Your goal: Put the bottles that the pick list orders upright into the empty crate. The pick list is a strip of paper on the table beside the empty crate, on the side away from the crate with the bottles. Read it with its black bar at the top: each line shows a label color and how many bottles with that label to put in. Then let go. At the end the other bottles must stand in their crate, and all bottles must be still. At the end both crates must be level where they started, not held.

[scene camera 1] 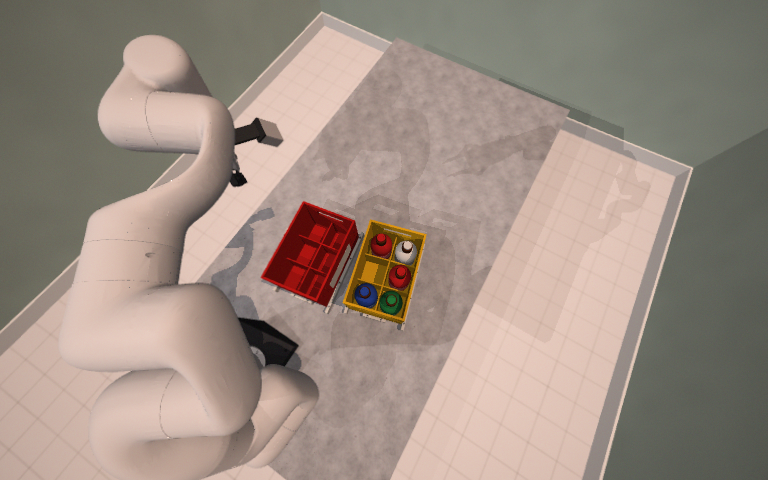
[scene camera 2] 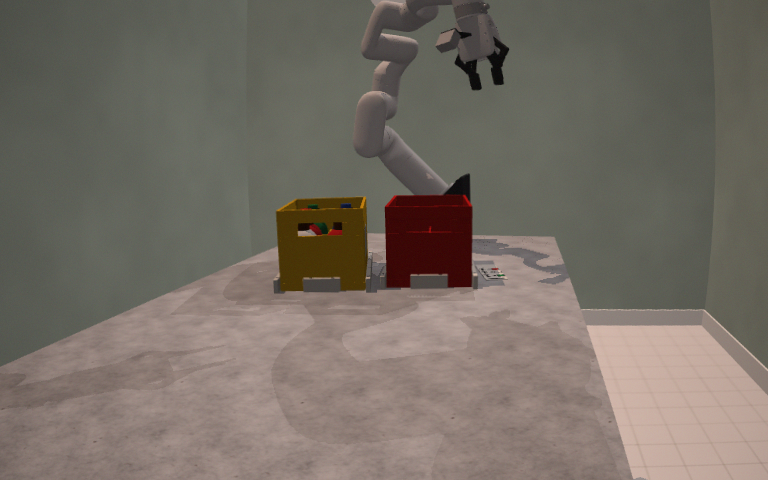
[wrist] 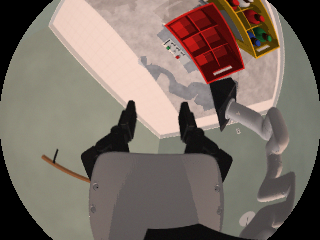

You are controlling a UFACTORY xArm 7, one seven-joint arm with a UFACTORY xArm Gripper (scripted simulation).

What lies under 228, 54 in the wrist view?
A red crate.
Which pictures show the gripper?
Scene camera 1, scene camera 2 and the wrist view: all of them.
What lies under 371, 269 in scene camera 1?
A yellow crate.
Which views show the red crate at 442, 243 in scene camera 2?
Scene camera 1, scene camera 2 and the wrist view: all of them.
